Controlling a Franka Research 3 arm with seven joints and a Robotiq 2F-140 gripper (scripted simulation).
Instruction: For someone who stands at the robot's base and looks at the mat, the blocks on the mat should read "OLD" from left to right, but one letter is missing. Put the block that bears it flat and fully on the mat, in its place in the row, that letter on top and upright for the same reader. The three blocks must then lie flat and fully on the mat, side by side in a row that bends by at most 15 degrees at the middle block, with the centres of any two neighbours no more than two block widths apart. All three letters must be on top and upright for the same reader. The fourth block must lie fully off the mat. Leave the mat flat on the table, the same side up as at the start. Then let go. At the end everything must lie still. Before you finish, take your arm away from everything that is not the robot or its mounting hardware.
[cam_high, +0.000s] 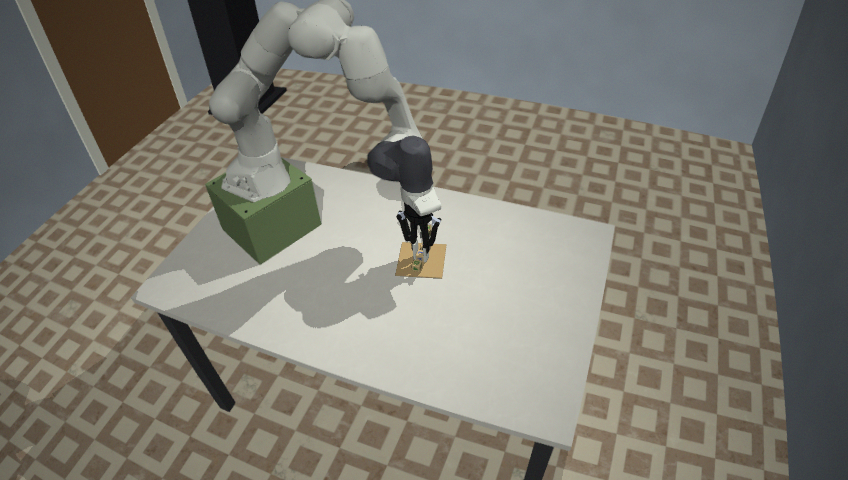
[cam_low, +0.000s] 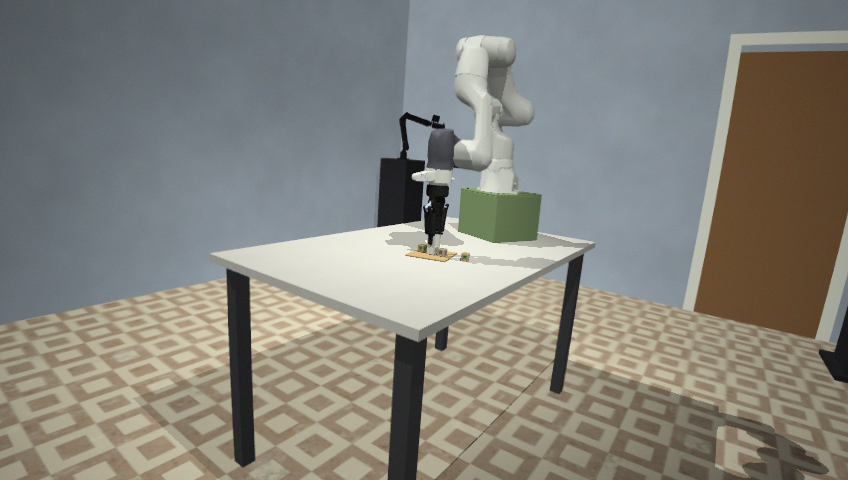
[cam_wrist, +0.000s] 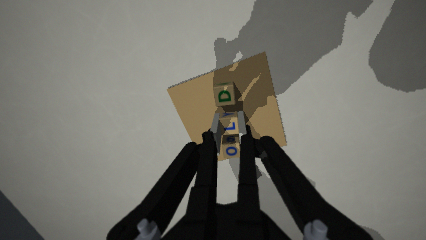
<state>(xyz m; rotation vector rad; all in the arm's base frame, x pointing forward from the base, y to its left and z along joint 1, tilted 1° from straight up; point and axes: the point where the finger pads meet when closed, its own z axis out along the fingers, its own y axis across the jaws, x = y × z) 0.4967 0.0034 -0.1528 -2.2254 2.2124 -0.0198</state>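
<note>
Now: the tan mat 40 mm below my hand.
</note>
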